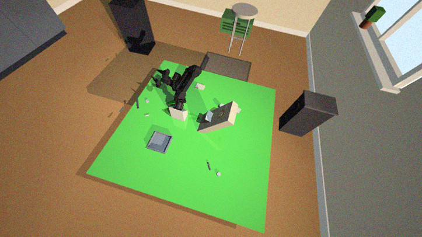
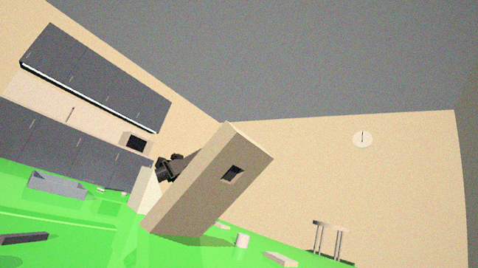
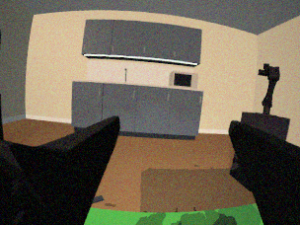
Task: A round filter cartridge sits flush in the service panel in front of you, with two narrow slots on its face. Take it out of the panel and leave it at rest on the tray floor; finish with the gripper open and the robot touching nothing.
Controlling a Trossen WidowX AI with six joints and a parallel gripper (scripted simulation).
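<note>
My gripper tip is now 65 cm short of the grey round filter cartridge, 26 cm to the left of it and 2 cm above it. From my gripper tip the other things lie so: beige service panel: 60 cm ahead, 26 cm to the right, 9 cm below; then grey tray: 20 cm ahead, 51 cm to the right, 24 cm below.
</note>
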